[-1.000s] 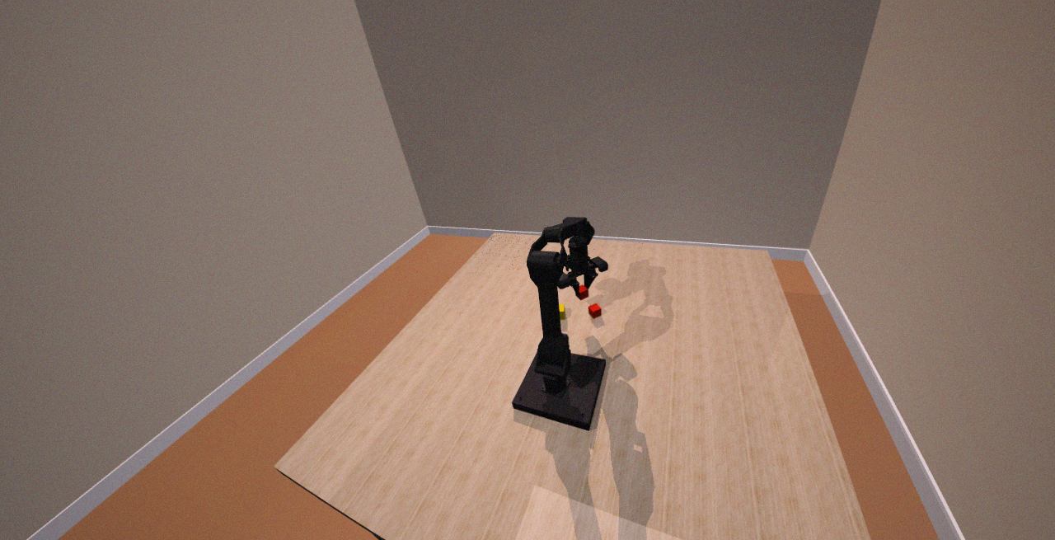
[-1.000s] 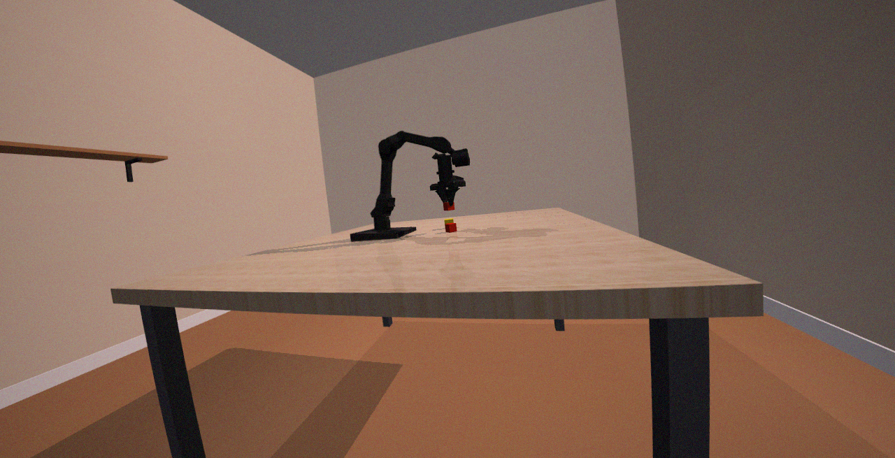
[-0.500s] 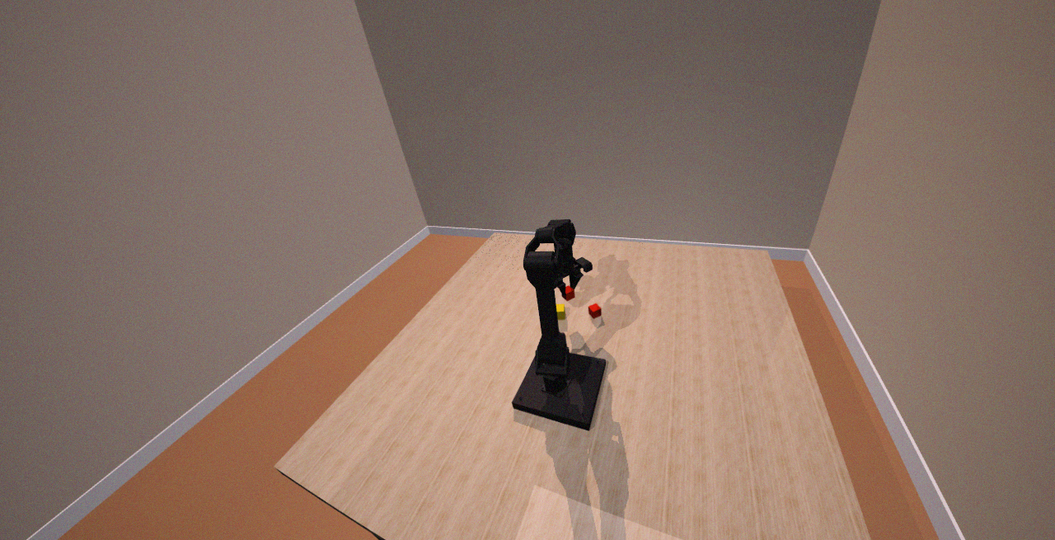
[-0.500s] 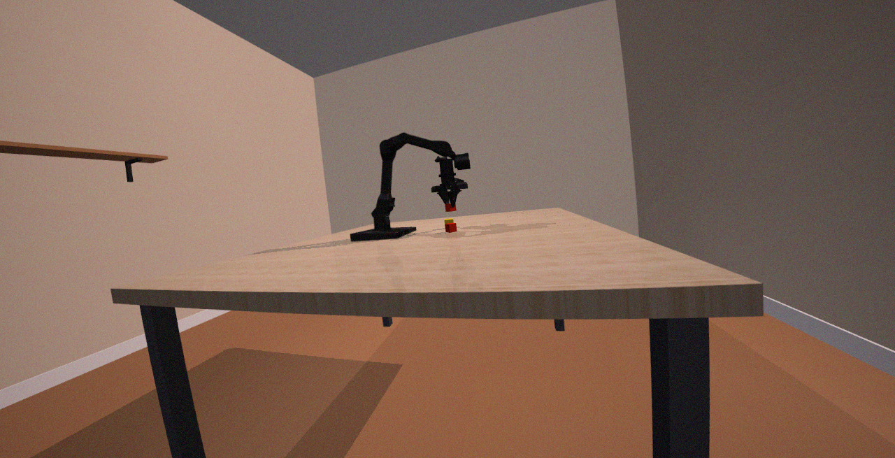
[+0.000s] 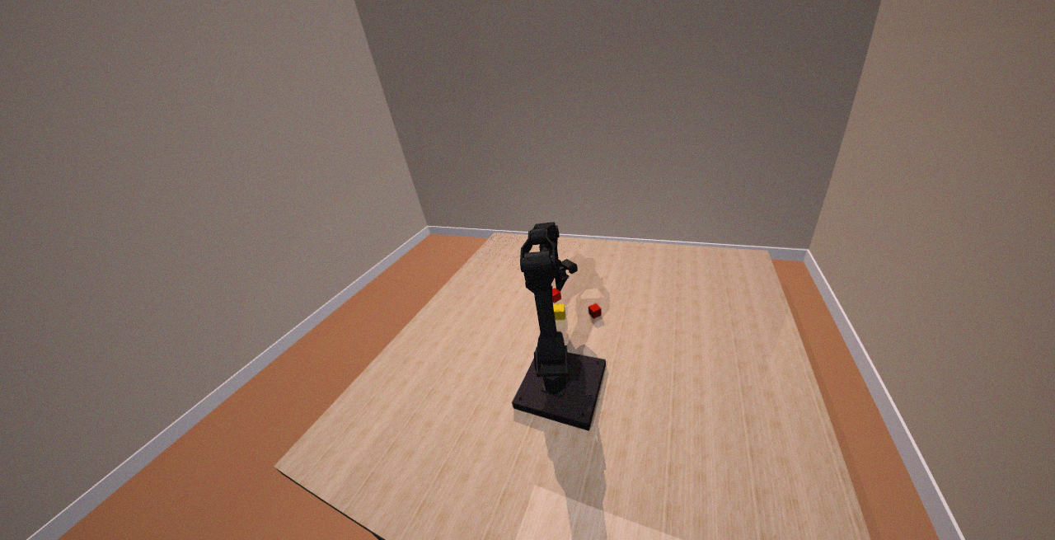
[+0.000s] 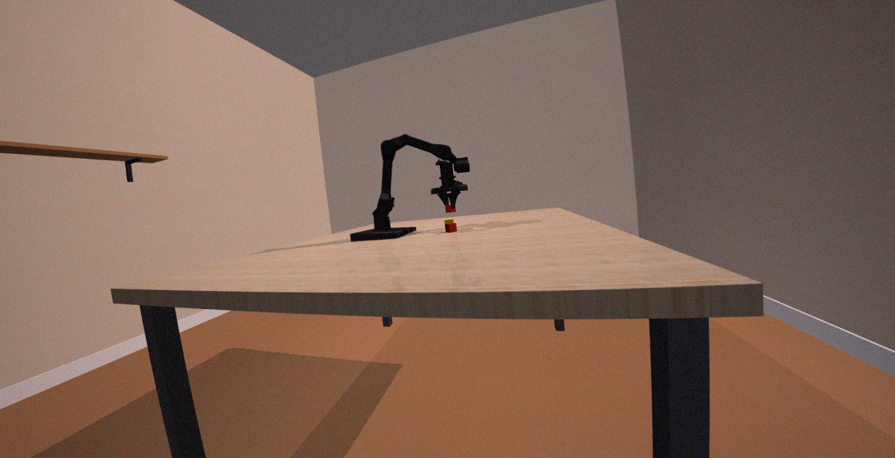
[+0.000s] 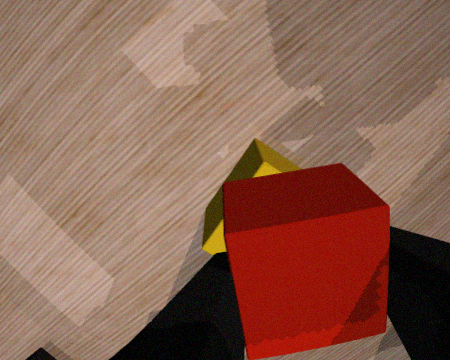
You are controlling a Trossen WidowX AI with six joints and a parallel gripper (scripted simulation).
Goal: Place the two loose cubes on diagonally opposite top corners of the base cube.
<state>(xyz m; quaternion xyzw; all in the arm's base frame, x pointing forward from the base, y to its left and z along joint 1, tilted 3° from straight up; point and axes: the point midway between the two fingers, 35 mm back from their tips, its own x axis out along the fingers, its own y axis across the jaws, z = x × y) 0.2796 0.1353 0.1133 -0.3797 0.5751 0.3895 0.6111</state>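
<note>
The yellow cube lies 7 cm below my gripper tip, 1 cm to the right of it and 1 cm behind it.
</note>
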